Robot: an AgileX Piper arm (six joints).
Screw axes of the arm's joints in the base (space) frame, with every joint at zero. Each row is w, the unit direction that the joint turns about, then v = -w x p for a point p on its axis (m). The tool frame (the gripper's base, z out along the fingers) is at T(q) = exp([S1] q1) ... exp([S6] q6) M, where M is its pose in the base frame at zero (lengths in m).
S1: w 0 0 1 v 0.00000 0.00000 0.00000
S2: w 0 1 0 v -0.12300 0.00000 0.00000
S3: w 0 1 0 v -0.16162 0.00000 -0.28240
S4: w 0.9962 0 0.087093 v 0.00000 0.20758 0.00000
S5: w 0 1 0 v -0.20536 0.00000 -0.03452
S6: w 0.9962 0 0.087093 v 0.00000 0.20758 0.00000
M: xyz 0.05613 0.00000 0.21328 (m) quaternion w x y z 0.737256 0 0.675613 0
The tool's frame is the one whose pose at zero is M.
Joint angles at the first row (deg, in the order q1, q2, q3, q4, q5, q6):
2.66 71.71 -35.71 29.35 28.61 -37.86
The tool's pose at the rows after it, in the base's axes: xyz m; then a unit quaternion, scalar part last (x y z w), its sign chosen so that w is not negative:
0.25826 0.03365 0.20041 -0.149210 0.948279 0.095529 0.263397
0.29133 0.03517 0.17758 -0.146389 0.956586 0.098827 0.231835
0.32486 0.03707 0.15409 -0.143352 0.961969 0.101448 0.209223
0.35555 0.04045 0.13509 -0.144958 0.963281 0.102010 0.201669
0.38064 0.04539 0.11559 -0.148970 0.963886 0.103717 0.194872
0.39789 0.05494 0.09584 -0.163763 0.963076 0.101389 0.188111
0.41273 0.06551 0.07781 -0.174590 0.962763 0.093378 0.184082
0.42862 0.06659 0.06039 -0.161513 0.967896 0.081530 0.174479
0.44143 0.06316 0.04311 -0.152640 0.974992 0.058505 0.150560
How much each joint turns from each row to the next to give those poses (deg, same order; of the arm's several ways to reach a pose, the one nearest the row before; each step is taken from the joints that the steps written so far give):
0.00 10.63 -5.29 1.81 -1.27 -1.93
0.00 9.84 -5.52 0.53 -0.47 -0.60
0.07 9.34 -6.48 0.18 -0.18 -0.04
0.33 7.66 -6.63 0.00 -0.20 0.00
0.53 6.66 -5.95 0.00 0.05 0.00
1.31 5.48 -4.57 -0.72 -0.41 0.00
1.54 4.82 -4.35 -2.36 -0.75 2.10
0.27 4.79 -5.04 -4.81 0.33 6.04
-0.05 4.53 -5.20 -8.30 2.31 8.33

